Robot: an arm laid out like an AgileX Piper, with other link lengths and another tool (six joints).
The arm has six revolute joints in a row. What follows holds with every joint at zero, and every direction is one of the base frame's. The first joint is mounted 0.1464 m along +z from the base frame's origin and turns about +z. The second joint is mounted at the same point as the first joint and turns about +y. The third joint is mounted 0.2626 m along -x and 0.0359 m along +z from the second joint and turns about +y. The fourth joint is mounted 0.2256 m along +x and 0.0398 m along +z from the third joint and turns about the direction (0.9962, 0, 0.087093). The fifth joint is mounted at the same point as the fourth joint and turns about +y. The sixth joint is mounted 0.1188 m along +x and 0.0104 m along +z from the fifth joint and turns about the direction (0.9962, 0, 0.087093). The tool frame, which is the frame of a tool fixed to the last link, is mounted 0.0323 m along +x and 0.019 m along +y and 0.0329 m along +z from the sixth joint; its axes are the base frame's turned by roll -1.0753, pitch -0.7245 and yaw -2.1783 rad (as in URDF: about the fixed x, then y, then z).
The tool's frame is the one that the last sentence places.
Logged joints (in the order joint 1, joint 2, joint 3, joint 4, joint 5, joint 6), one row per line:
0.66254 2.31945 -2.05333 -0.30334 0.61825 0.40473
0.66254 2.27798 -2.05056 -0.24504 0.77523 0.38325
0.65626 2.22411 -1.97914 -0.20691 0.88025 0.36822
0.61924 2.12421 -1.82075 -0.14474 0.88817 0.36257
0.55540 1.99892 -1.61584 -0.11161 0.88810 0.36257
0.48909 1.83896 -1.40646 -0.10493 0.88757 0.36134
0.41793 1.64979 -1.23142 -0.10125 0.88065 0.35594
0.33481 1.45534 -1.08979 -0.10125 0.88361 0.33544
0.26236 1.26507 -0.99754 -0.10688 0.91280 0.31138
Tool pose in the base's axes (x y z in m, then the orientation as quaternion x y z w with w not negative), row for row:
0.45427 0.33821 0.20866 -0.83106 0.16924 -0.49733 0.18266
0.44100 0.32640 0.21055 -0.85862 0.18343 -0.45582 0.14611
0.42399 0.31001 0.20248 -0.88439 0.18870 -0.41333 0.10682
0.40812 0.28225 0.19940 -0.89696 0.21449 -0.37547 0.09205
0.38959 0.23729 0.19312 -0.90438 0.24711 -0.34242 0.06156
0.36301 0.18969 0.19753 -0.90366 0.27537 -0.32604 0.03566
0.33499 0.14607 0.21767 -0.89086 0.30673 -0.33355 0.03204
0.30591 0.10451 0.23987 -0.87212 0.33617 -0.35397 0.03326
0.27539 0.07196 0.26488 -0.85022 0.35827 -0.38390 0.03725
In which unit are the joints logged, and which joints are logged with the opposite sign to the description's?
The joints are logged in radians. Opposite sign: none.
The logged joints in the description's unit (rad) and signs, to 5 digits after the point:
0.66254 2.31945 -2.05333 -0.30334 0.61825 0.40473
0.66254 2.27798 -2.05056 -0.24504 0.77523 0.38325
0.65626 2.22411 -1.97914 -0.20691 0.88025 0.36822
0.61924 2.12421 -1.82075 -0.14474 0.88817 0.36257
0.55540 1.99892 -1.61584 -0.11161 0.88810 0.36257
0.48909 1.83896 -1.40646 -0.10493 0.88757 0.36134
0.41793 1.64979 -1.23142 -0.10125 0.88065 0.35594
0.33481 1.45534 -1.08979 -0.10125 0.88361 0.33544
0.26236 1.26507 -0.99754 -0.10688 0.91280 0.31138

